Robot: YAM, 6 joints.
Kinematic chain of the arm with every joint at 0, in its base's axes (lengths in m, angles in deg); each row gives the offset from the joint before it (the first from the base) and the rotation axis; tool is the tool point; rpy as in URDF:
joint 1: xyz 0 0 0.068 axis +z
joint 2: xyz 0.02 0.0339 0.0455 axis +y
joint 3: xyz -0.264 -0.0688 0 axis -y
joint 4: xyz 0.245 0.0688 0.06 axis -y
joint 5: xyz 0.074 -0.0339 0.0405 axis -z
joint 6: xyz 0.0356 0 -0.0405 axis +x
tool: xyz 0 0 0 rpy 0 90 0
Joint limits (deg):
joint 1: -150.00..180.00
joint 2: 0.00..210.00
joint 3: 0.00..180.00
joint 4: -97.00..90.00
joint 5: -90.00..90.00
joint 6: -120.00..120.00
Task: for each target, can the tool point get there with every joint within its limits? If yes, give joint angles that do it. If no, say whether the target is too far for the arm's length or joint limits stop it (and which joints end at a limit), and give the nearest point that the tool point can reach.
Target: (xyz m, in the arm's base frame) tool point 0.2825 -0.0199 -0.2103
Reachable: yes | joints -8.83 173.77 71.63 7.94 -41.77 77.87
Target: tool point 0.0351 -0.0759 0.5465
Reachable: yes | joints 130.82 26.85 89.00 -19.01 -40.39 11.04
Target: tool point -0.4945 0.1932 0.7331
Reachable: no: too far | nearest point -0.3895 0.1522 0.5964 | short by 0.177 m
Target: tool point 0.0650 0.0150 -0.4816
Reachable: no: joint limits stop it (at a limit: joint 2) | nearest point 0.1134 0.0262 -0.3553 | short by 0.136 m
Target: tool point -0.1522 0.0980 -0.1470
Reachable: yes | joints 151.29 171.25 66.41 -48.28 21.18 -83.80
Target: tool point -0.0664 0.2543 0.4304
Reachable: yes | joints 107.78 72.24 84.56 -37.57 23.91 40.21
